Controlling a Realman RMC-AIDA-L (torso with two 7-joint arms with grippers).
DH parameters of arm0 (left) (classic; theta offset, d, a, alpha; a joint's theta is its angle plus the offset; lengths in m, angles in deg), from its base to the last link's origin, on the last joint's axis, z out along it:
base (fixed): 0 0 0 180
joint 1: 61.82 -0.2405 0 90
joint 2: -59.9 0 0 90
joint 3: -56.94 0.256 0 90
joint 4: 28.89 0 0 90
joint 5: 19.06 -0.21 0 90
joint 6: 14.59 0 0 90
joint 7: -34.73 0.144 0 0
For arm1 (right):
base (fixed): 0 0 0 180
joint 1: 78.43 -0.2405 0 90
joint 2: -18.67 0 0 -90
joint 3: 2.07 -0.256 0 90
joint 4: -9.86 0 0 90
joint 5: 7.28 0.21 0 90
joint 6: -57.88 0 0 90
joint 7: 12.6 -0.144 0 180
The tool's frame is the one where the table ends.
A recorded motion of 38 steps. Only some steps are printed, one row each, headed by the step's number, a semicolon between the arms.
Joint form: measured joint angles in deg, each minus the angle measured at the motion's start. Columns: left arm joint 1, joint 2, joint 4, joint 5, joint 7, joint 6, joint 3; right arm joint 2, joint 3, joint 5, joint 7, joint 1, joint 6, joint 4.
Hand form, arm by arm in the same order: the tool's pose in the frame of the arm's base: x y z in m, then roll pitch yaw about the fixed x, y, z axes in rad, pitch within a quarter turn. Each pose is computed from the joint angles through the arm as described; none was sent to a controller.
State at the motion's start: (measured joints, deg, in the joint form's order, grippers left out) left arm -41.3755 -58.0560 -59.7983 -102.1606 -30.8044 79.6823 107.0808; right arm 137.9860 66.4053 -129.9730 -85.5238 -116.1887 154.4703 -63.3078
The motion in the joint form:
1: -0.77 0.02 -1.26 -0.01 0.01 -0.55 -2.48; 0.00 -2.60 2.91 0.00 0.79 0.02 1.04
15: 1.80 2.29 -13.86 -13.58 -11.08 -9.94 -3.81; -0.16 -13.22 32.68 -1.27 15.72 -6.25 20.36
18: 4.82 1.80 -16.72 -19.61 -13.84 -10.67 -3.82; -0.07 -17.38 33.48 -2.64 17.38 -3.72 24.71
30: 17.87 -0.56 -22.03 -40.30 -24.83 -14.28 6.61; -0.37 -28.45 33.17 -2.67 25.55 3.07 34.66
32: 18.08 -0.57 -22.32 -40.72 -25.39 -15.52 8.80; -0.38 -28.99 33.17 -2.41 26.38 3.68 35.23
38: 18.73 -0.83 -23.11 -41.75 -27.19 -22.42 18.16; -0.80 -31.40 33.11 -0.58 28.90 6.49 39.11
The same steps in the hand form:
1: -0.2736 0.2952 0.0244 -2.7361 -0.9269 0.1976; 0.1288 0.3459 0.0120 -3.0386 0.0775 0.4782
15: -0.2781 0.3341 0.0537 -2.6865 -0.6447 0.2424; 0.2169 0.3240 0.0338 -2.7679 0.6895 -0.0131
18: -0.2641 0.3478 0.0500 -2.7150 -0.5545 0.2327; 0.2380 0.3119 0.0367 -2.8054 0.7781 -0.1395
30: -0.1958 0.3872 0.0016 -2.8698 -0.1583 0.1581; 0.3029 0.2535 0.0448 -2.8724 0.9580 -0.4430
32: -0.1930 0.3883 -0.0031 -2.8694 -0.1290 0.1453; 0.3069 0.2474 0.0450 -2.8762 0.9684 -0.4594
38: -0.1815 0.3936 -0.0248 -2.8464 -0.0245 0.0817; 0.3207 0.2244 0.0443 -2.8998 1.0186 -0.5219

